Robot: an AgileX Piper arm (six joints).
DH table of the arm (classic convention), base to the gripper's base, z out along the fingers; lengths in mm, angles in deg. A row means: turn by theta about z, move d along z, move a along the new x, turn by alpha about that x. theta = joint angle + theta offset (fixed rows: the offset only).
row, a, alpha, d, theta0
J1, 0, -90, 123, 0
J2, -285.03, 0, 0, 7.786
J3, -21.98, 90, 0, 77.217
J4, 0, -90, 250.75, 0
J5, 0, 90, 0, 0
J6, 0, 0, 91, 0
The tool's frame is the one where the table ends.
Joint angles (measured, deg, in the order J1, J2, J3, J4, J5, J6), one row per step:
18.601, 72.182, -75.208, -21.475, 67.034, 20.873
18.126, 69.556, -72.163, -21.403, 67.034, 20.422
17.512, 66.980, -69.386, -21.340, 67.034, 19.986
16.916, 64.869, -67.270, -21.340, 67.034, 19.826
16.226, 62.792, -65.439, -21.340, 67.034, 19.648
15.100, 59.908, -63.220, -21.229, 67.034, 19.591
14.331, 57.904, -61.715, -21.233, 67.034, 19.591
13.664, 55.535, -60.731, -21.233, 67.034, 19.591
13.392, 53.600, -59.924, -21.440, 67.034, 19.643
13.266, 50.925, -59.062, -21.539, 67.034, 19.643
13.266, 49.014, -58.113, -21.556, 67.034, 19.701
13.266, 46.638, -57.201, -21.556, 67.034, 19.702
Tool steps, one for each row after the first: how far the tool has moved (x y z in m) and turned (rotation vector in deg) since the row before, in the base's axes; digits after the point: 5 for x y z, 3 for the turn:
-0.01192, -0.00591, -0.00474, -0.327, 0.493, -0.106
-0.01150, -0.00611, -0.00414, -0.254, 0.283, -0.257
-0.00928, -0.00518, -0.00297, -0.093, 0.032, -0.468
-0.00898, -0.00520, -0.00201, -0.032, -0.204, -0.548
-0.01233, -0.00717, -0.00179, 0.252, -0.600, -1.065
-0.00853, -0.00473, -0.00140, 0.123, -0.484, -0.770
-0.01000, -0.00452, 0.00198, 0.335, -1.344, -0.667
-0.00818, -0.00304, 0.00138, 0.098, -1.155, -0.351
-0.01137, -0.00317, 0.00264, 0.324, -1.786, -0.147
-0.00803, -0.00192, -0.00017, 0.242, -0.951, -0.047
-0.00997, -0.00235, 0.00076, 0.337, -1.425, -0.001

